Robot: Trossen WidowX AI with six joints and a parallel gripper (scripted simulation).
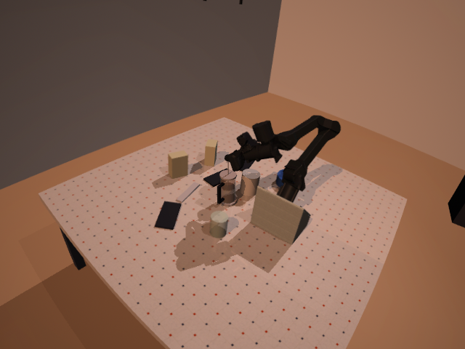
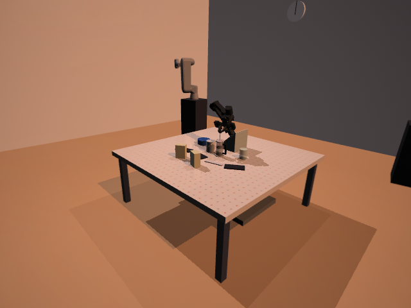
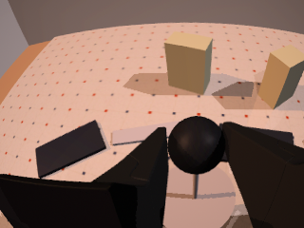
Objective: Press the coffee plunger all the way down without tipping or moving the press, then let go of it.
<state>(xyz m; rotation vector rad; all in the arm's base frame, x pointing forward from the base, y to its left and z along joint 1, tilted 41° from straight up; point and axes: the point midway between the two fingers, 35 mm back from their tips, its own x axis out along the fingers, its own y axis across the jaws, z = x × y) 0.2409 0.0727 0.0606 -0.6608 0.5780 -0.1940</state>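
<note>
My gripper tip is 1 cm past the coffee press, 1 cm to the right of it and 11 cm above it. The rest, counted from my gripper tip: grey strip: 15 cm ahead, 5 cm to the left, 21 cm below; blue disc: 19 cm behind, 30 cm to the right, 19 cm below.
</note>
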